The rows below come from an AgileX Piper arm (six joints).
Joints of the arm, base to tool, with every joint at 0 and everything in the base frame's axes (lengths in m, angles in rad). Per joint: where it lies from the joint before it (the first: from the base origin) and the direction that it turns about. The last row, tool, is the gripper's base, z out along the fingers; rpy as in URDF.
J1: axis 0 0 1 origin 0.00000 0.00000 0.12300
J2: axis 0 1 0 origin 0.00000 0.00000 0.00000
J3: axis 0 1 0 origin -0.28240 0.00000 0.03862
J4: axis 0.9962 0 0.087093 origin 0.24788 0.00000 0.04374
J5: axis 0 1 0 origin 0.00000 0.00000 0.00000
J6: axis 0.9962 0 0.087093 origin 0.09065 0.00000 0.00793
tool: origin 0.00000 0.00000 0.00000 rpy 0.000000 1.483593 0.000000
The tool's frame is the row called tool.
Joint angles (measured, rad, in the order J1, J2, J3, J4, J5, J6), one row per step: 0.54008, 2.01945, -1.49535, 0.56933, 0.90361, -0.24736; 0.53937, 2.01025, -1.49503, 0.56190, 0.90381, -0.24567; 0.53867, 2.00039, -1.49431, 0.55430, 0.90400, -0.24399; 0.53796, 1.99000, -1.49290, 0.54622, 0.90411, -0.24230; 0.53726, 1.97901, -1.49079, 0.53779, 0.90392, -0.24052; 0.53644, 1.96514, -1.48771, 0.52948, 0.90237, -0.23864; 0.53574, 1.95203, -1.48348, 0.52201, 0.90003, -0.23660
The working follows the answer.
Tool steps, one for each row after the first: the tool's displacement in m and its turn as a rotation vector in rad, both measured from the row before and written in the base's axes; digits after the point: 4 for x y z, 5 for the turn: -0.0003, -0.0011, 0.0035, -0.00123, -0.01006, 0.00105; -0.0005, -0.0012, 0.0037, -0.00124, -0.01039, 0.00107; -0.0006, -0.0013, 0.0037, -0.00170, -0.01056, 0.00114; -0.0007, -0.0014, 0.0037, -0.00196, -0.01086, 0.00100; -0.0010, -0.0016, 0.0047, -0.00053, -0.01355, 0.00003; -0.0011, -0.0016, 0.0041, -0.00061, -0.01211, -0.00074
Tool pose at each row, in the base's axes (x y z in m, rotation vector in rad; rounded; the steps above come from the unrounded poses): 0.3398, 0.2487, 0.1961, -0.68952, 2.81208, 0.75826; 0.3395, 0.2476, 0.1997, -0.69310, 2.80362, 0.75119; 0.3390, 0.2464, 0.2033, -0.69674, 2.79486, 0.74394; 0.3384, 0.2452, 0.2070, -0.70056, 2.78618, 0.73602; 0.3377, 0.2438, 0.2107, -0.70424, 2.77737, 0.72758; 0.3367, 0.2421, 0.2154, -0.70667, 2.76547, 0.71941; 0.3356, 0.2405, 0.2194, -0.70775, 2.75502, 0.71182

